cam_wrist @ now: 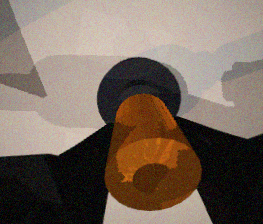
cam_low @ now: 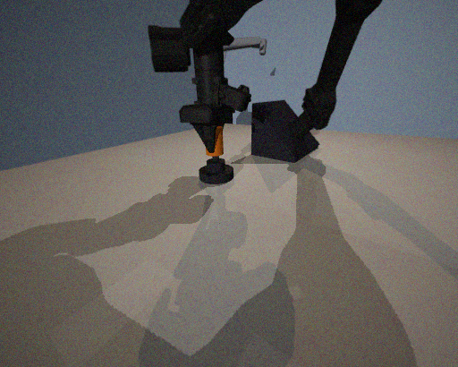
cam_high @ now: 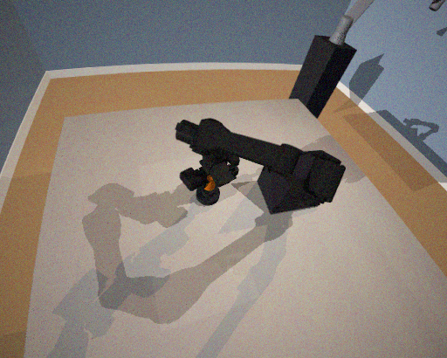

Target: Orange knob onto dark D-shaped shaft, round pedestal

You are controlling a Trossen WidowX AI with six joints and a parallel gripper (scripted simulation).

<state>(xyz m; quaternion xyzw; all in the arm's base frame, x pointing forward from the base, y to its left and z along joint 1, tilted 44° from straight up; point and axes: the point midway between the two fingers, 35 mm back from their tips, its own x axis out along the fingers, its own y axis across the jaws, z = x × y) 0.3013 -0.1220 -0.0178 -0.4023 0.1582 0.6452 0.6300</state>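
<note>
Right now the orange knob is 2 cm above my gripper tip. Also, from my gripper tip: round dark pedestal: 4 cm below.
</note>
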